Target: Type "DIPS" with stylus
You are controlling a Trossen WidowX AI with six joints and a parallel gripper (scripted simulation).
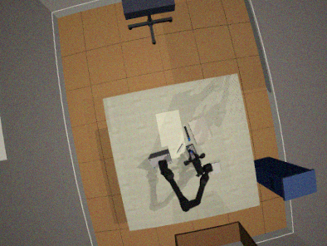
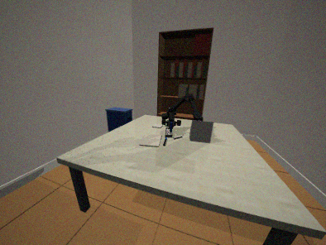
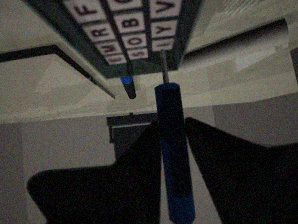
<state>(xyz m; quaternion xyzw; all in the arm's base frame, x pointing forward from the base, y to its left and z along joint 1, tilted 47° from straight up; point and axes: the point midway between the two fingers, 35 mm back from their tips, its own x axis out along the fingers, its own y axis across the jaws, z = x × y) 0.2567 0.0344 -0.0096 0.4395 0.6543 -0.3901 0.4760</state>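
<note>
Now: gripper tip 10 mm short of the blue-capped pen, 110 mm to the right of it and 70 mm above it. Also, from my gripper tip: blue stylus: 10 mm below; notebook: 130 mm ahead, 150 mm to the left, 70 mm below.
</note>
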